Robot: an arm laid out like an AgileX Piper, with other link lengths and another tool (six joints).
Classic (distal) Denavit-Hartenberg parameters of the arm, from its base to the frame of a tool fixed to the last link. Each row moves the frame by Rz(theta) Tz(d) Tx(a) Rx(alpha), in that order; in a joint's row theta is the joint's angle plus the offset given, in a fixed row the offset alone. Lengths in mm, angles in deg.
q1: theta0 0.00, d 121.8, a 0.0, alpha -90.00
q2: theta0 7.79, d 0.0, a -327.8, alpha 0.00
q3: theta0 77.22, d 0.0, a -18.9, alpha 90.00
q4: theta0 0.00, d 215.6, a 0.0, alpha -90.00
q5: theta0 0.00, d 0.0, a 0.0, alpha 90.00
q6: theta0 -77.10, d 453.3, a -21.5, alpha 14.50
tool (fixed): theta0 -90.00, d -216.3, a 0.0, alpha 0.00
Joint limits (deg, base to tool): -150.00..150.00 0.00..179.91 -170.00..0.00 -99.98..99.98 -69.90..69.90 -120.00..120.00
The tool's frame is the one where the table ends.
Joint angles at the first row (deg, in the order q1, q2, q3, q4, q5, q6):
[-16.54, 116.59, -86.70, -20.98, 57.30, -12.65]
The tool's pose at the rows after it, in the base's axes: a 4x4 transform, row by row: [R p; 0 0 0 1], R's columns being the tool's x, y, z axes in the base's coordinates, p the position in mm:
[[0.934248 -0.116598 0.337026 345.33], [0.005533 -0.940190 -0.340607 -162.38], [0.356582 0.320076 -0.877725 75.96], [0 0 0 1]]
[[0.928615 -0.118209 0.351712 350.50], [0.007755 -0.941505 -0.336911 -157.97], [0.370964 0.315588 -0.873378 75.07], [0 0 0 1]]
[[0.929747 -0.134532 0.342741 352.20], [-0.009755 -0.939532 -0.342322 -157.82], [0.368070 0.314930 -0.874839 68.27], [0 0 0 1]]
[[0.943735 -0.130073 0.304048 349.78], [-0.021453 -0.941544 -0.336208 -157.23], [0.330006 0.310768 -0.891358 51.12], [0 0 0 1]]
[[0.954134 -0.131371 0.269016 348.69], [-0.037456 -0.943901 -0.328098 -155.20], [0.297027 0.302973 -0.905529 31.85], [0 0 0 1]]
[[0.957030 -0.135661 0.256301 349.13], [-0.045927 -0.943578 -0.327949 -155.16], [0.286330 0.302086 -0.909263 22.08], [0 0 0 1]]
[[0.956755 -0.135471 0.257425 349.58], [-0.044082 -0.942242 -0.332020 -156.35], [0.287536 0.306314 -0.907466 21.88], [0 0 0 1]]
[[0.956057 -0.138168 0.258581 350.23], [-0.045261 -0.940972 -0.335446 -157.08], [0.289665 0.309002 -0.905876 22.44], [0 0 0 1]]
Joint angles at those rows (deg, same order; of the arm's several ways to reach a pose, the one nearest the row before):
[-15.85, 116.59, -86.70, -20.70, 56.07, -12.65]
[-15.26, 116.64, -86.70, -20.50, 55.34, -12.08]
[-15.21, 117.66, -86.74, -20.86, 54.95, -10.61]
[-15.21, 120.25, -86.74, -21.03, 54.93, -9.99]
[-15.15, 123.09, -86.74, -21.03, 54.45, -9.00]
[-15.15, 124.51, -86.74, -21.28, 53.88, -8.19]
[-15.15, 124.57, -86.76, -21.61, 53.76, -7.99]
[-15.15, 124.57, -86.91, -21.79, 53.82, -7.78]

